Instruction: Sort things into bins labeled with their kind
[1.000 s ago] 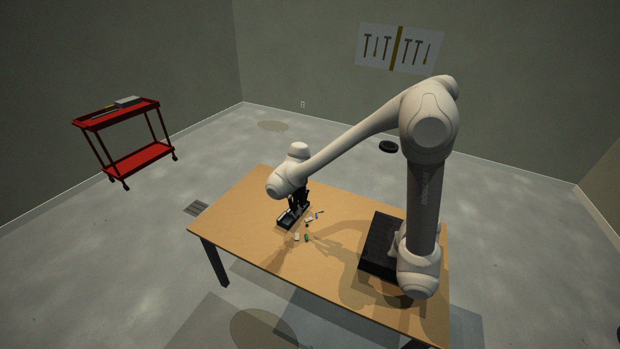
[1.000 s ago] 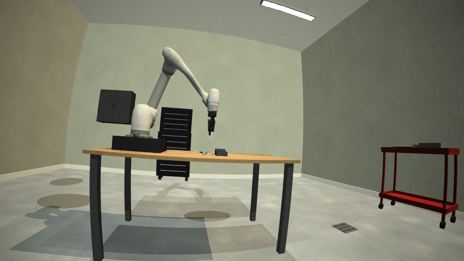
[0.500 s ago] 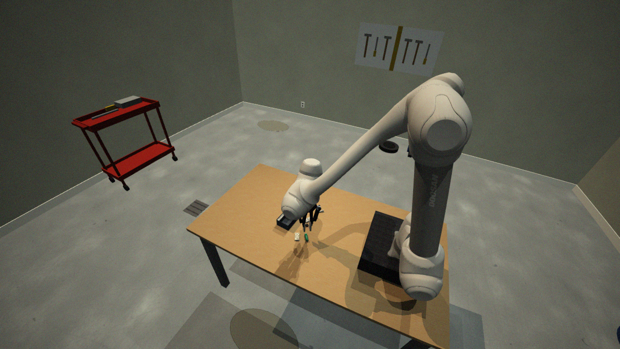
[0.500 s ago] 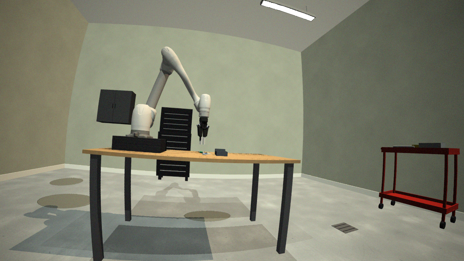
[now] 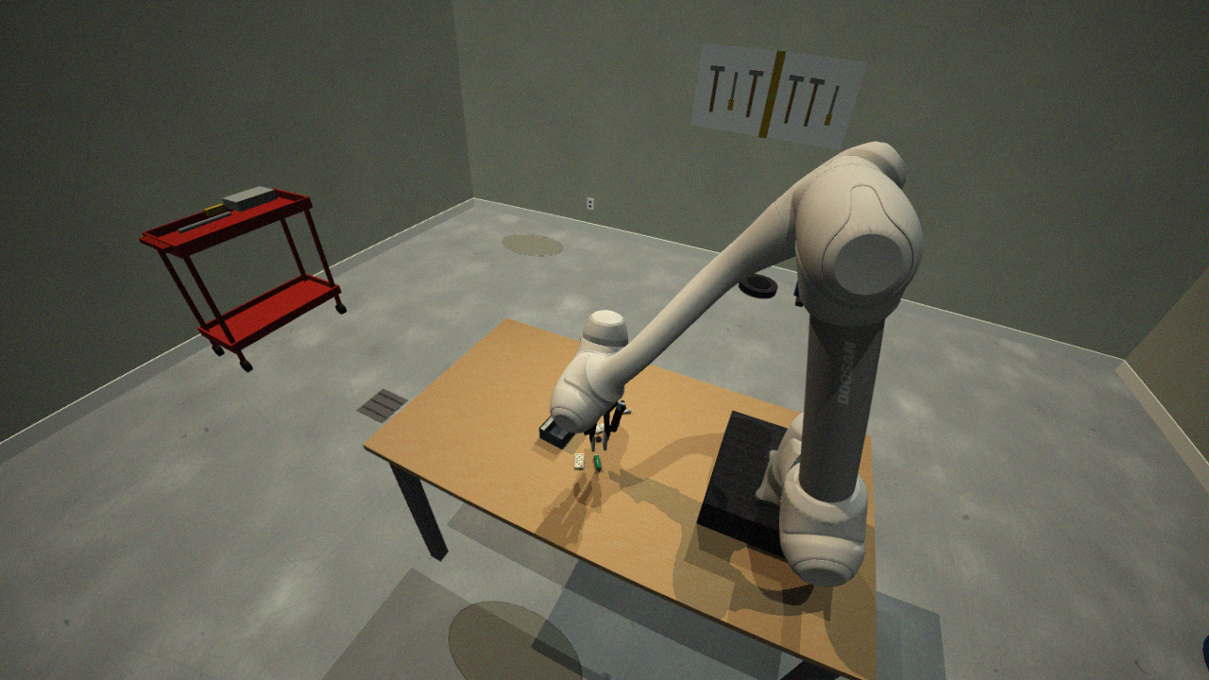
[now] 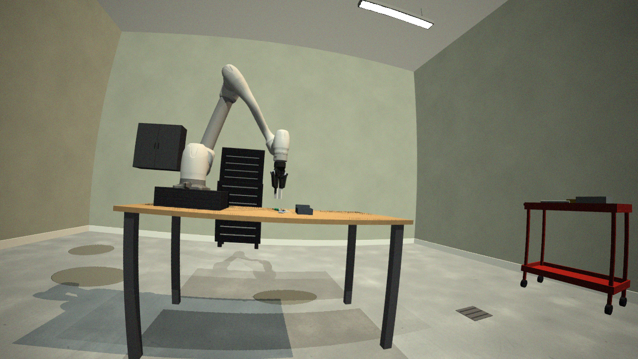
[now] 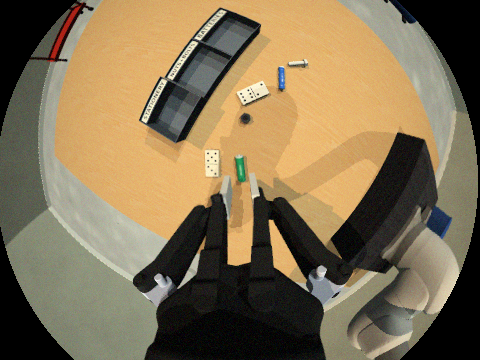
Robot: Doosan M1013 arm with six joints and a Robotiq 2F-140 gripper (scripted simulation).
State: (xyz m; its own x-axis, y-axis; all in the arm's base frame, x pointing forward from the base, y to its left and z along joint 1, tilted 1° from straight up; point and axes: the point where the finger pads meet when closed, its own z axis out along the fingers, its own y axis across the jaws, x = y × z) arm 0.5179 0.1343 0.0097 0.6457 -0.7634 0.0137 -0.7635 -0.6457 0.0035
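Right now the green battery is 10 cm below my hand. Round my hand: domino 12 cm to the right, 10 cm below, 6 cm ahead; blue battery 18 cm to the right, 10 cm below, 3 cm ahead; black nut 10 cm below, 8 cm to the right, 4 cm ahead.
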